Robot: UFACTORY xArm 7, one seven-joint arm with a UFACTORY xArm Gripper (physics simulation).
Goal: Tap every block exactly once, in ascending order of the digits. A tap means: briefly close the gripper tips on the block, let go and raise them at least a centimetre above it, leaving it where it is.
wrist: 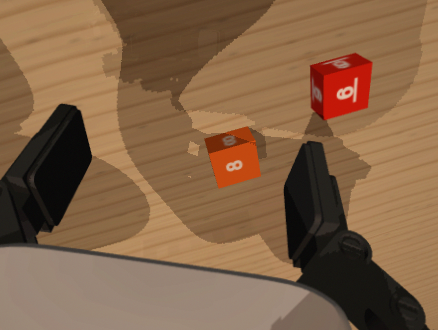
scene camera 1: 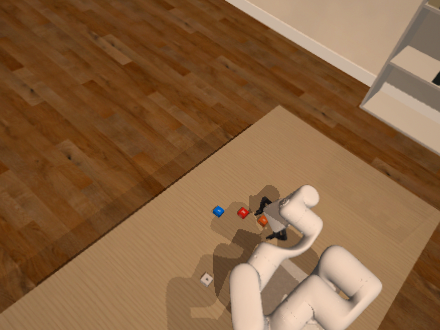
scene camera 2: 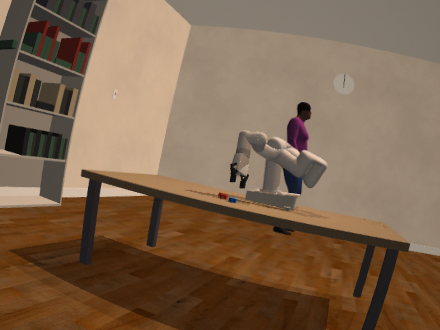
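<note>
My gripper (scene camera 1: 263,225) (scene camera 2: 238,183) (wrist: 190,148) is open and empty, with its fingers raised above the table on either side of the orange block. The orange block (scene camera 1: 263,220) (wrist: 234,162) shows an 8 and sits between and below the fingers in the wrist view. The red block (scene camera 1: 243,213) (scene camera 2: 223,196) (wrist: 345,90) is beyond the right finger in the wrist view. It shows a sideways underlined digit, 6 or 9; I cannot tell which. The blue block (scene camera 1: 218,211) (scene camera 2: 233,200) and the white block (scene camera 1: 206,279) (scene camera 2: 287,208) have digits too small to read.
The blocks lie on the wooden table (scene camera 1: 150,235) (scene camera 2: 150,184). In scene camera 1, red is between blue and orange, and white lies apart, near the arm's shadow. The arm's base (scene camera 2: 272,198) stands on the table behind the blocks. A bookshelf and a person are beyond the table.
</note>
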